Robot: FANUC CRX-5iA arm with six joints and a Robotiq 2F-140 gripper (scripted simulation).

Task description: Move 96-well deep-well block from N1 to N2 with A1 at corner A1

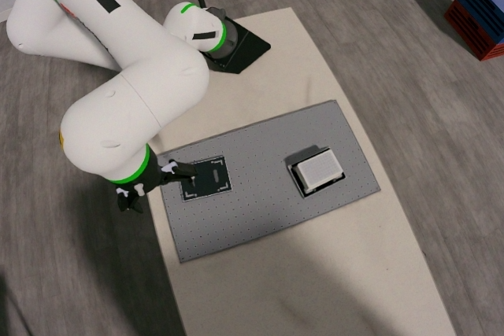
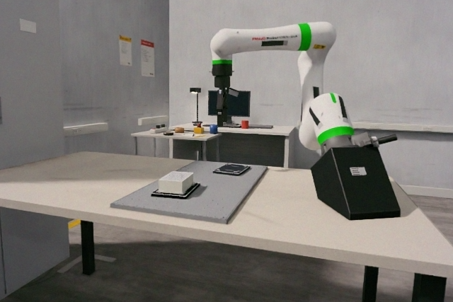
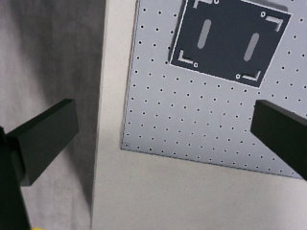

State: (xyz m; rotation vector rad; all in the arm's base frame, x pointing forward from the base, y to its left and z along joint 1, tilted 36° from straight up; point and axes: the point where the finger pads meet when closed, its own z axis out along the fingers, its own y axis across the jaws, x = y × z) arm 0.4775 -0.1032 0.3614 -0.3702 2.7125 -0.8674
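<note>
My gripper is now 450 mm to the right of the white 96-well deep-well block, 180 mm above it and 10 mm short of it. Also, from my hand: black plate nest N2: 210 mm below, 90 mm to the left, 80 mm behind; plate nest N1: 450 mm to the left, 210 mm below, 10 mm ahead.
</note>
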